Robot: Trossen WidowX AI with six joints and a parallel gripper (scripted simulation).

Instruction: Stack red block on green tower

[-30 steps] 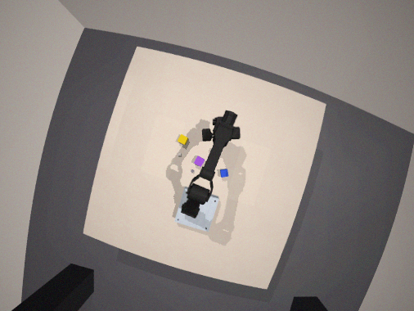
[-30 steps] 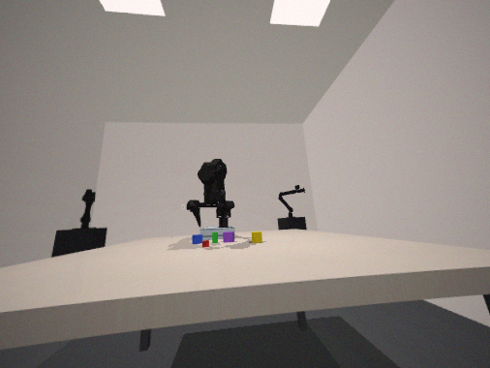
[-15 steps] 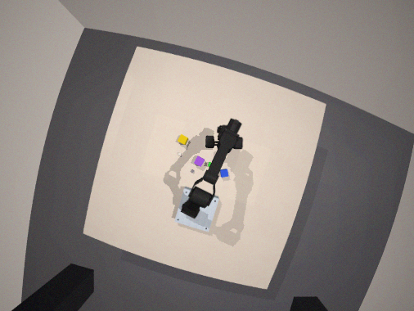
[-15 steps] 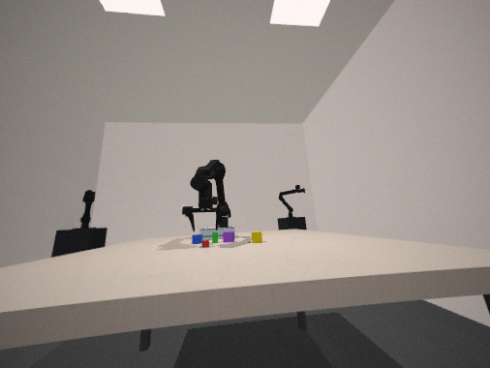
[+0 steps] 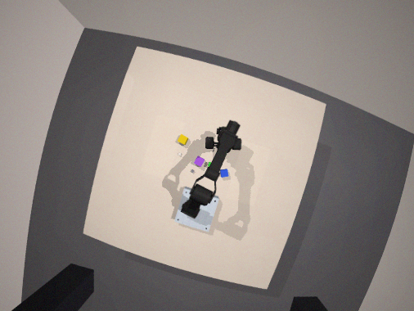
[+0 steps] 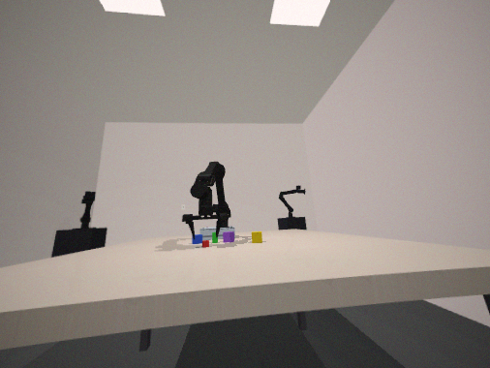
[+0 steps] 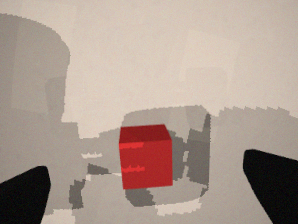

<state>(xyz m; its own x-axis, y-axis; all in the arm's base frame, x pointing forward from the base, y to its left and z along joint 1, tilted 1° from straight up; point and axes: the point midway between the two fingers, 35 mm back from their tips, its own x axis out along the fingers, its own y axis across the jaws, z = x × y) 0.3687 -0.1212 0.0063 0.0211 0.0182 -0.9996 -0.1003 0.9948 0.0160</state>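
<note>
Now: the red block 20 mm below my gripper tip. Round my gripper tip: yellow block 220 mm to the left, 10 mm below; blue block 160 mm behind, 40 mm to the right, 10 mm below; purple block 110 mm behind, 110 mm to the left, 10 mm below.
</note>
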